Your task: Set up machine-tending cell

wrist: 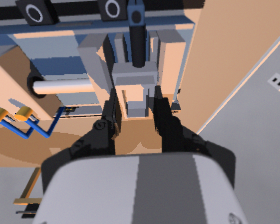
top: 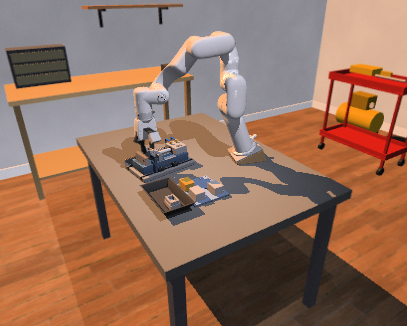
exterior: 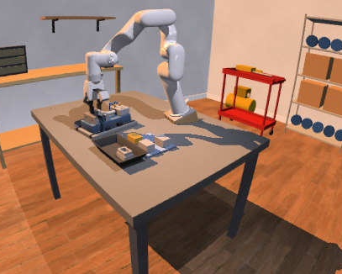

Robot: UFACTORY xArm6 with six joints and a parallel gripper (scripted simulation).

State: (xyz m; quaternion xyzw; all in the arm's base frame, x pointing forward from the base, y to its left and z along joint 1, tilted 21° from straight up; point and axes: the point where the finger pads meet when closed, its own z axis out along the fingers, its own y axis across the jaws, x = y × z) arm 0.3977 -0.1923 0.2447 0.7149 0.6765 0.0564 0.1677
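Right now the work stop rod is 50 mm to the left of my hand, 30 mm below it and 10 mm ahead of it. From my hand the other things lie so: brass blank: 260 mm to the left, 100 mm below, 10 mm behind; then vise: 80 mm below, 70 mm behind, 10 mm to the left; then white cylinder rod: 90 mm behind, 40 mm below, 10 mm to the left.
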